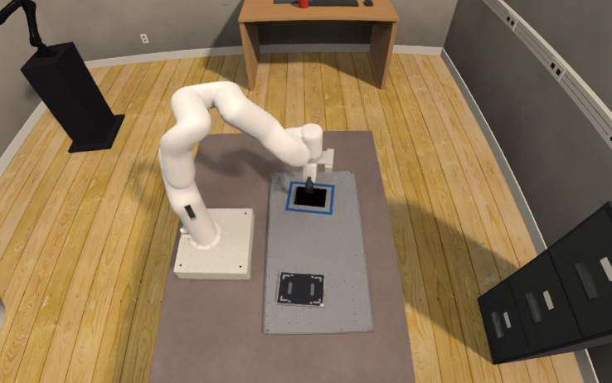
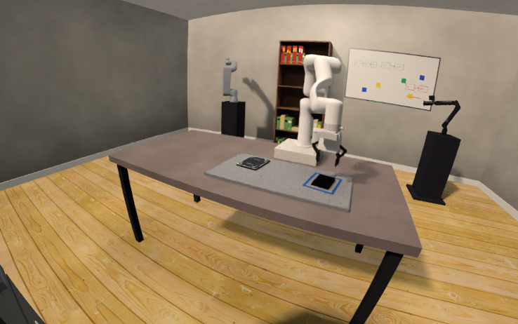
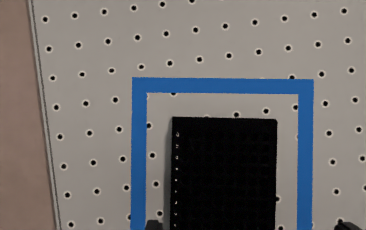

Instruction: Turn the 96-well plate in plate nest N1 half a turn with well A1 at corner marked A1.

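The black 96-well plate lies 10 cm below my hand. Round my hand: plate nest N1: 40 cm to the right, 10 cm below, 6 cm behind.
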